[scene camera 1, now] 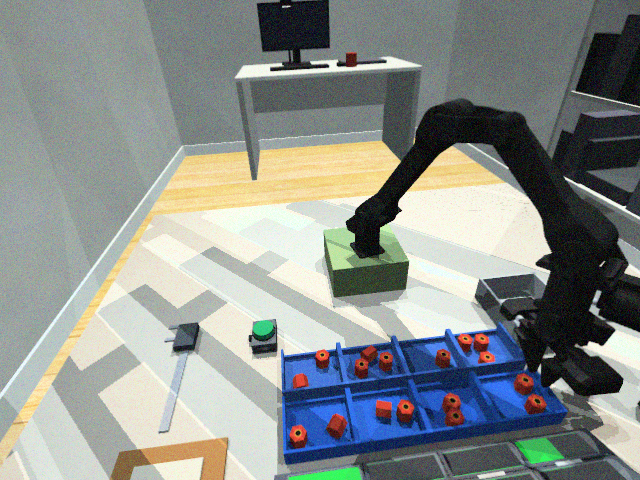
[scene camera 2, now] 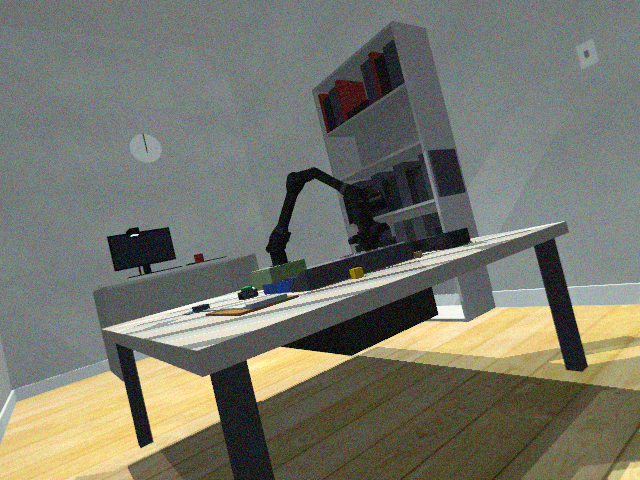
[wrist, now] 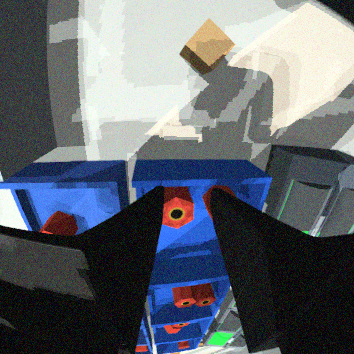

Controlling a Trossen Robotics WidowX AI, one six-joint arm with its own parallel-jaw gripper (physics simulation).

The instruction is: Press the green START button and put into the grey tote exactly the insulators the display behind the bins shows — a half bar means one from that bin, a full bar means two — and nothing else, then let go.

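Where they show: gripper, between the fingertips: (scene camera 1: 538, 379) (wrist: 187, 194); arm's base, origin of its link: (scene camera 1: 367, 248) (scene camera 2: 280, 264).
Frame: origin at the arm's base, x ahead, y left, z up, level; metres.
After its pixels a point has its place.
My gripper (scene camera 1: 540, 374) {x 0.387, y 0.132, z -0.049 m} (wrist: 187, 194) {x 0.387, y 0.132, z -0.049 m} is partly open and empty, over the near right bin of the blue bin block (scene camera 1: 361, 444) (wrist: 200, 170). In the wrist view one red insulator (scene camera 1: 523, 383) {x 0.383, y 0.108, z -0.054 m} (wrist: 176, 213) {x 0.379, y 0.116, z -0.054 m} shows between and beyond the fingertips; another insulator (scene camera 1: 535, 403) {x 0.417, y 0.098, z -0.054 m} (wrist: 210, 199) is partly hidden by the right finger. The other bins hold red insulators too. The grey tote (scene camera 1: 489, 300) {x 0.208, y 0.189, z -0.050 m} stands behind the far right bin; the arm hides part of its inside. The green START button (scene camera 1: 263, 329) {x 0.123, y -0.279, z -0.044 m} (scene camera 2: 247, 289) {x 0.135, y -0.289, z -0.053 m} is left of the bins. The display (scene camera 1: 403, 467) (wrist: 310, 162) shows green bars, partly cut off.
The arm's base is on a green block (scene camera 1: 367, 281) {x 0.063, y -0.026, z -0.046 m} (scene camera 2: 279, 271) {x 0.055, y -0.062, z -0.025 m}. A caliper-like tool (scene camera 1: 178, 382) {x 0.161, y -0.449, z -0.080 m} and an orange frame (scene camera 1: 214, 465) {x 0.327, y -0.394, z -0.078 m} lie at the left. A tan cube (wrist: 209, 44) {x 0.413, y 0.210, z -0.064 m} lies beyond the bins in the wrist view. A yellow cube (scene camera 2: 356, 272) {x 0.565, y -0.222, z -0.067 m} sits in front of the display's dark back.
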